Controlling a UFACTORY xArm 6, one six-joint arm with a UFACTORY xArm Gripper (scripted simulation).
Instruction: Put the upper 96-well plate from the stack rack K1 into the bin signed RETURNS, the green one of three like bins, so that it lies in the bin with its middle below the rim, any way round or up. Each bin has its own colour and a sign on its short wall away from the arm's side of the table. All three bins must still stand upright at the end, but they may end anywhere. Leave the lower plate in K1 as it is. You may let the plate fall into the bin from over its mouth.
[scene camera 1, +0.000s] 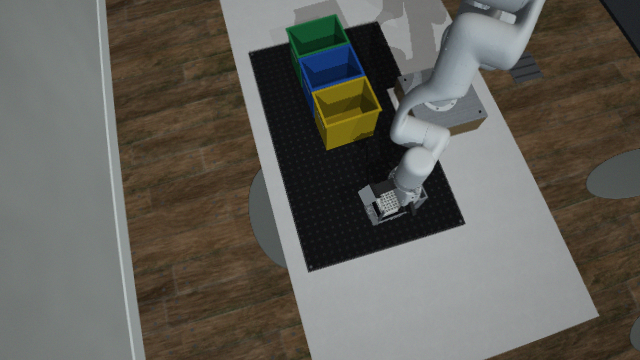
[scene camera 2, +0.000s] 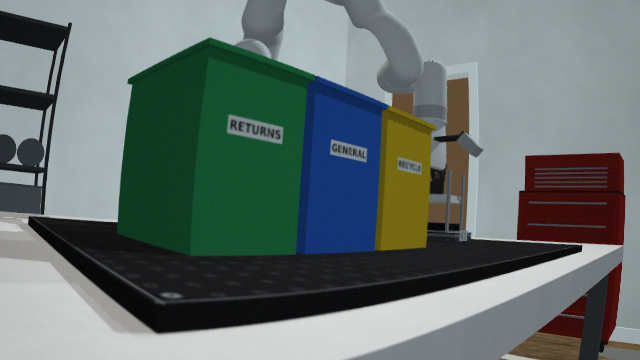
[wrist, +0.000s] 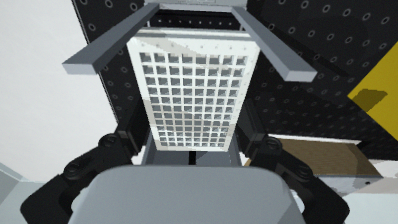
Observation:
In view: the gripper (scene camera 2: 427, 198), a white 96-well plate (wrist: 193, 100), a green returns bin (scene camera 2: 212, 158), a yellow recycle bin (scene camera 2: 405, 158), a blue general bin (scene camera 2: 338, 201) and a dark plate (wrist: 218, 22).
The yellow recycle bin is seen too in scene camera 1 (scene camera 1: 346, 101). The blue general bin is seen too in scene camera 1 (scene camera 1: 331, 67). The gripper is seen too in scene camera 1 (scene camera 1: 396, 196) and in the wrist view (wrist: 193, 108). The wrist view does not show the green returns bin: it is out of frame. The wrist view misses the blue general bin: it is out of frame.

